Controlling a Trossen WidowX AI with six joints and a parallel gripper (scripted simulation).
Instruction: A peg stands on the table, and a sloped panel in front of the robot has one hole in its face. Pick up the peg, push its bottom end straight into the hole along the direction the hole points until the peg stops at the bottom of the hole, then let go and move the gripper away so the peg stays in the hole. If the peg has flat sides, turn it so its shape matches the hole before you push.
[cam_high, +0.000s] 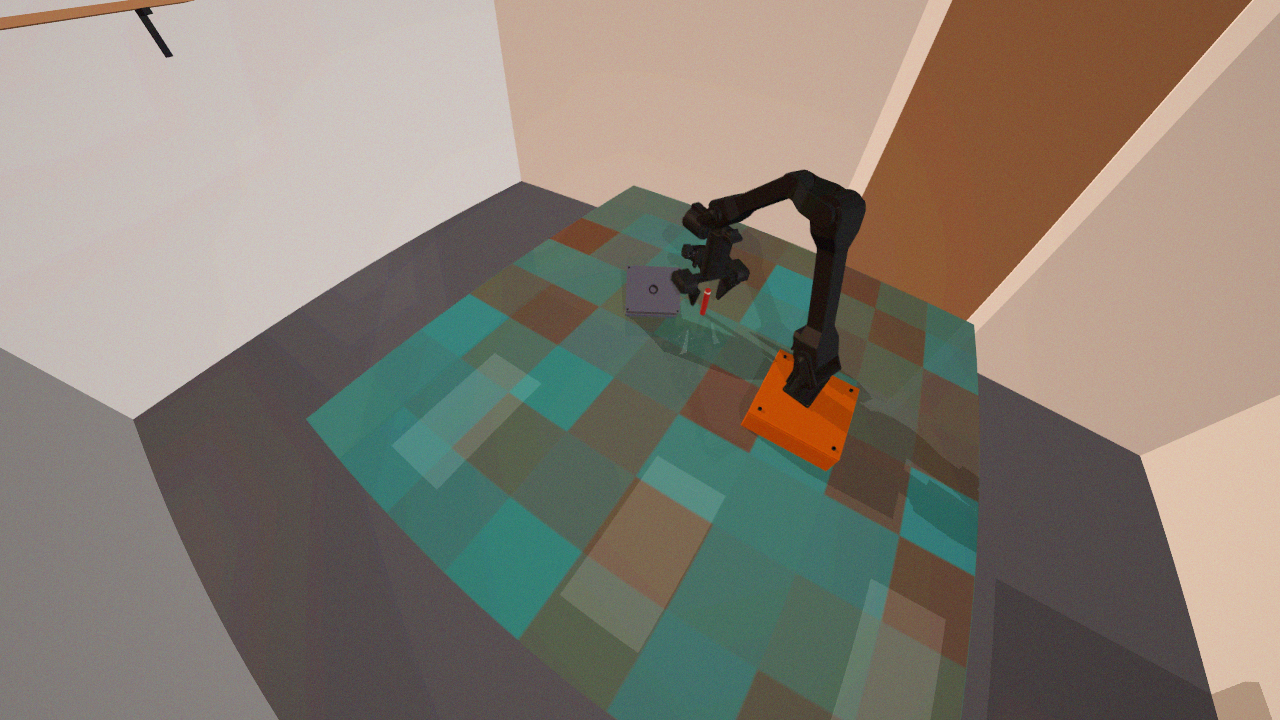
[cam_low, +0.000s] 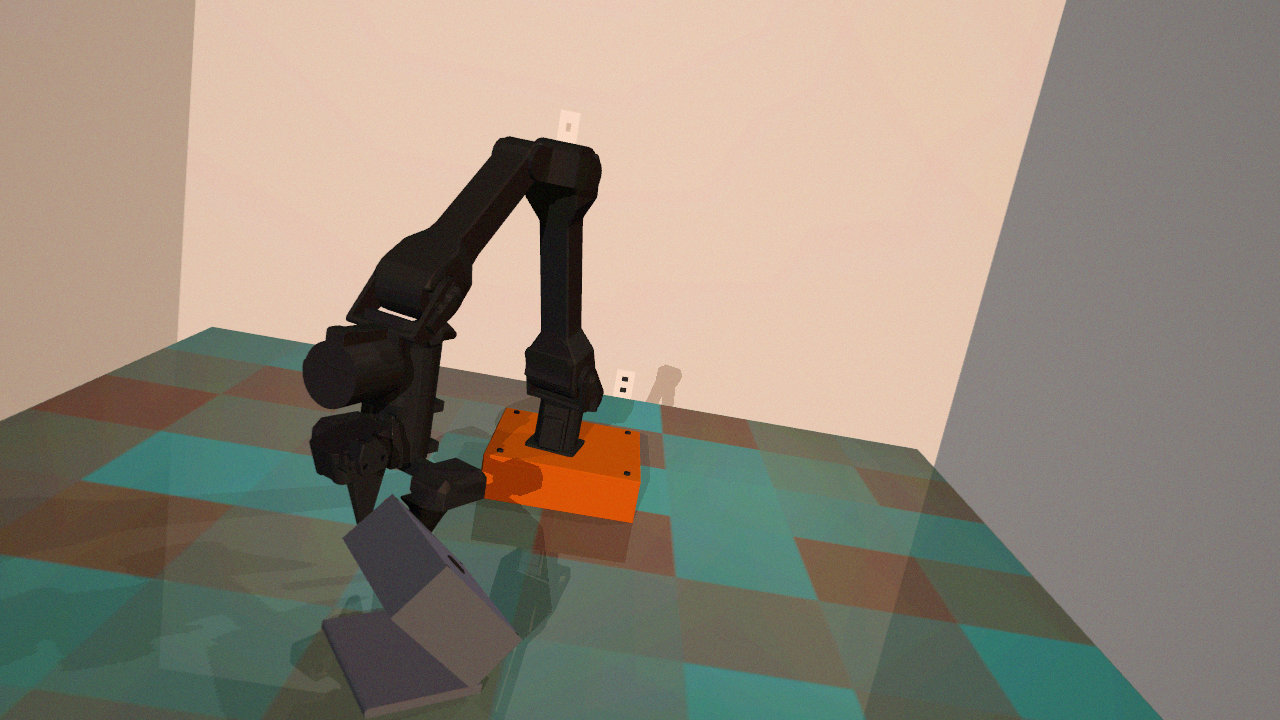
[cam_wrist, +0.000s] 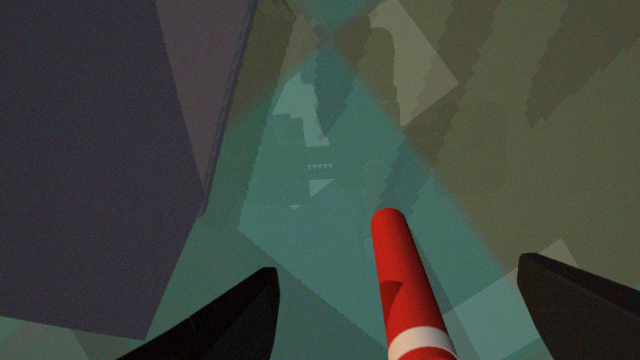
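The red round peg is 20 mm above my gripper tip. The rest, counted from my gripper tip: grey sloped panel 100 mm ahead, 90 mm to the left, 20 mm above; then flat foot plate 110 mm ahead, 70 mm to the left, 40 mm below; then hole 90 mm ahead, 100 mm to the left, 40 mm above.
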